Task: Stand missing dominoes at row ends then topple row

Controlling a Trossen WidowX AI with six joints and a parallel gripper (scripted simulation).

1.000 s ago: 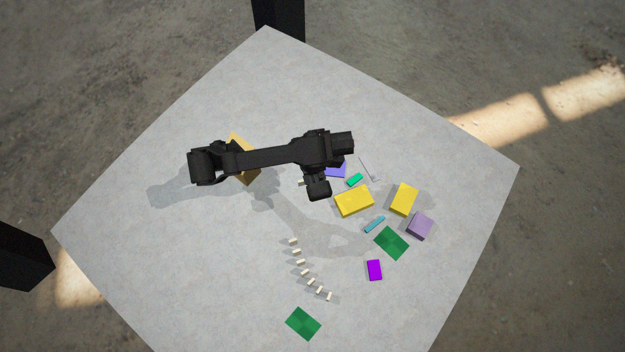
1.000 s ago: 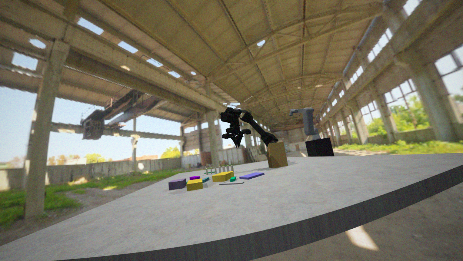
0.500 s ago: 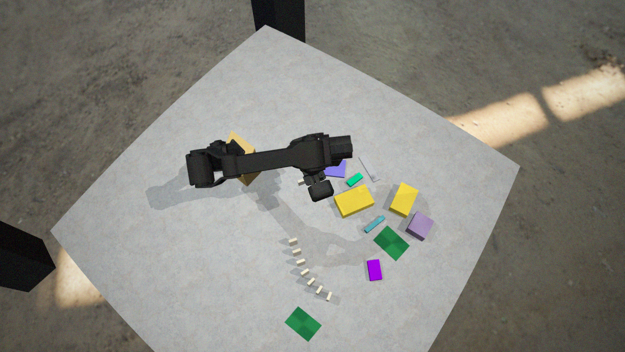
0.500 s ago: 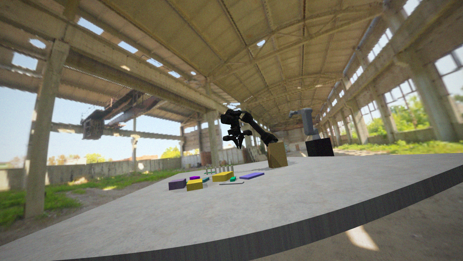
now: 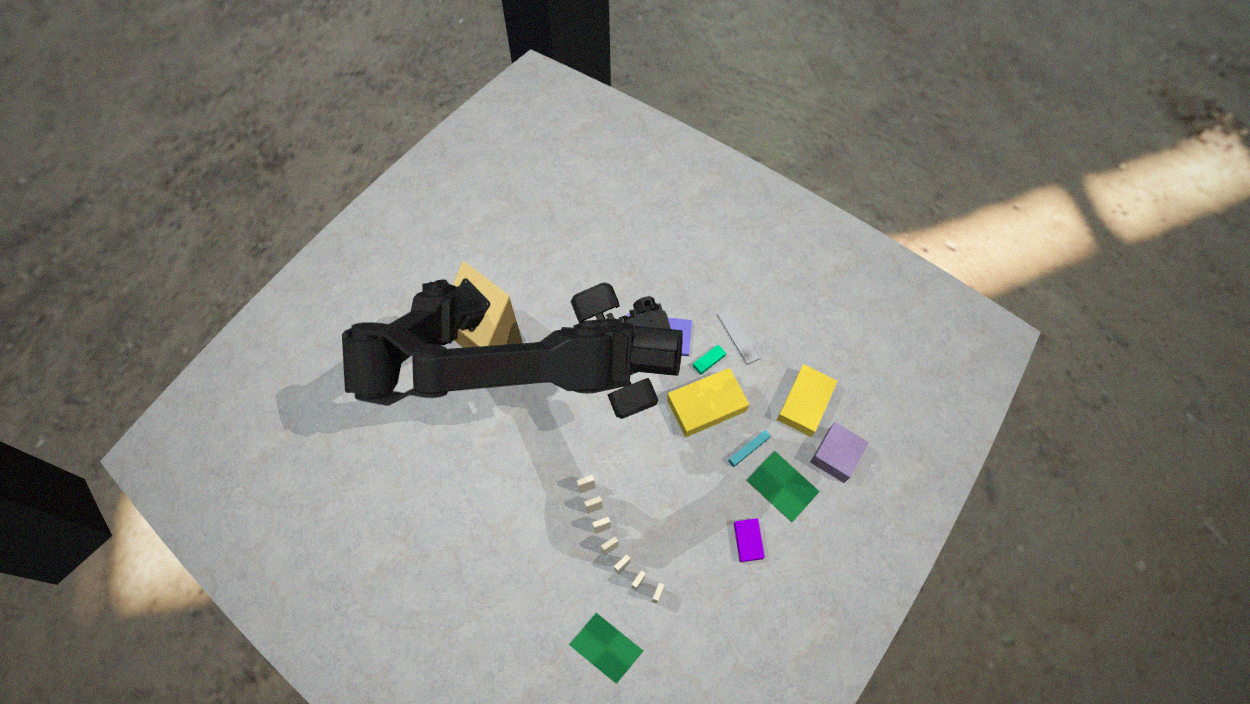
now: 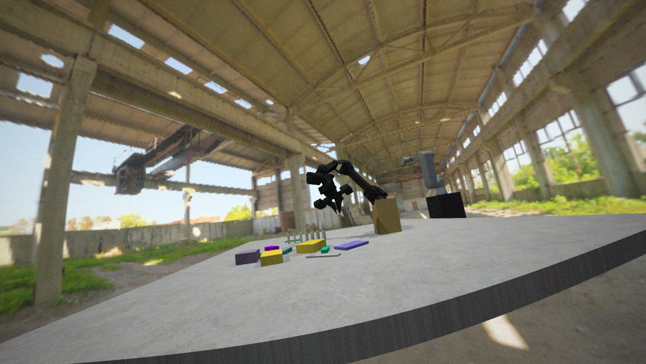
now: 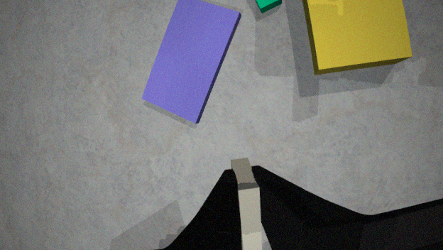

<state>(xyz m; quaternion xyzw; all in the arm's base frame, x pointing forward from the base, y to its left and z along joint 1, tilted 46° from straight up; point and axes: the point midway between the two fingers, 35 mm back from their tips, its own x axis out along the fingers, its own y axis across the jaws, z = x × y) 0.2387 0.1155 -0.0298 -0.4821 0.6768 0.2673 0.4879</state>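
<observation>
Now: gripper tip 120 mm above the purple slab, 110 mm to the right of it and 30 mm past it. Round my gripper tip: grey strip: 210 mm to the left, 120 mm below, 70 mm ahead; small green block: 140 mm to the left, 120 mm below, 70 mm ahead; teal bar: 230 mm ahead, 120 mm below, 70 mm to the left.
</observation>
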